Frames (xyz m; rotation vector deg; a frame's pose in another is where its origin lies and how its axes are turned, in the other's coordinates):
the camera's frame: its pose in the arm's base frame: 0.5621 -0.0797 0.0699 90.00 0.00 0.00
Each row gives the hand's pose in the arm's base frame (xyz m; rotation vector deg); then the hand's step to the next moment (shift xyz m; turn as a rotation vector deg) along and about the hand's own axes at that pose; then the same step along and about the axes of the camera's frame.
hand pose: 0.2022 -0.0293 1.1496 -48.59 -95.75 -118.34
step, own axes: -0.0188 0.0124 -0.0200 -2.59 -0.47 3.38
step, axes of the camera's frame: 0.0172 -0.0052 0.0241 2.46 -1.60 -3.12
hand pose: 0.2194 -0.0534 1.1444 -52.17 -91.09 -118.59
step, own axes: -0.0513 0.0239 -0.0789 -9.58 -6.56 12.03
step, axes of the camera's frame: 0.0315 -0.0303 0.0867 5.87 -9.41 -12.51
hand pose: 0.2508 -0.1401 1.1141 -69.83 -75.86 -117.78
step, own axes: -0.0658 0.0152 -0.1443 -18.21 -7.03 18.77
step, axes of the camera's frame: -0.0189 -0.0714 0.1412 13.19 -15.74 -17.65
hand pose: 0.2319 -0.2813 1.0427 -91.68 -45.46 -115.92
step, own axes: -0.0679 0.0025 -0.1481 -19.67 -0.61 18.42
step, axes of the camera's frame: -0.0891 -0.0902 0.1023 17.48 -16.16 -12.65
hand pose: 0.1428 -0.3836 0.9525 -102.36 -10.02 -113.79
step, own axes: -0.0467 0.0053 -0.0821 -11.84 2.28 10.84
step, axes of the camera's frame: -0.0700 -0.0584 0.0251 11.39 -10.31 -5.17
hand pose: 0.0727 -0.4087 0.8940 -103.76 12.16 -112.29
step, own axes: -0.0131 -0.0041 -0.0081 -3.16 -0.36 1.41
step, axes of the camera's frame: -0.0085 -0.0111 -0.0077 1.38 -2.53 -1.95
